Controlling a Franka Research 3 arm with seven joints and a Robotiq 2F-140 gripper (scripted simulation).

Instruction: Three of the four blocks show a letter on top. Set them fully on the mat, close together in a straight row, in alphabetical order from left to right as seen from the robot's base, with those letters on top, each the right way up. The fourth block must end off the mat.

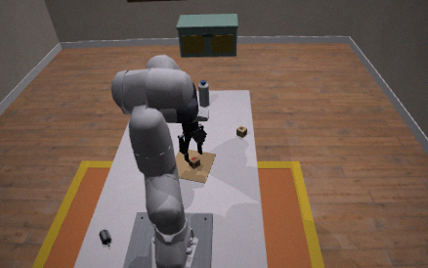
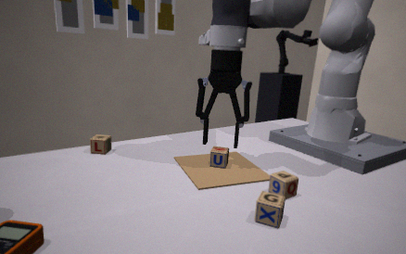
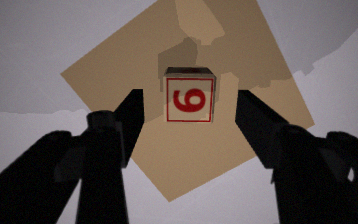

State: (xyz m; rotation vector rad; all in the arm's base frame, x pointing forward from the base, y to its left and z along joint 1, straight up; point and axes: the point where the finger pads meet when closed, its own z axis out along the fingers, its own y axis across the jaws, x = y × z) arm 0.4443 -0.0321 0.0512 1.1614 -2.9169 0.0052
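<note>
Right now the block is 60 mm below my hand. The rest, counted from my hand: tan mat: 10 mm to the left, 90 mm below; small dark object: 440 mm behind, 320 mm to the left, 70 mm below; grey can: 530 mm ahead, 10 mm to the right, 10 mm below.
</note>
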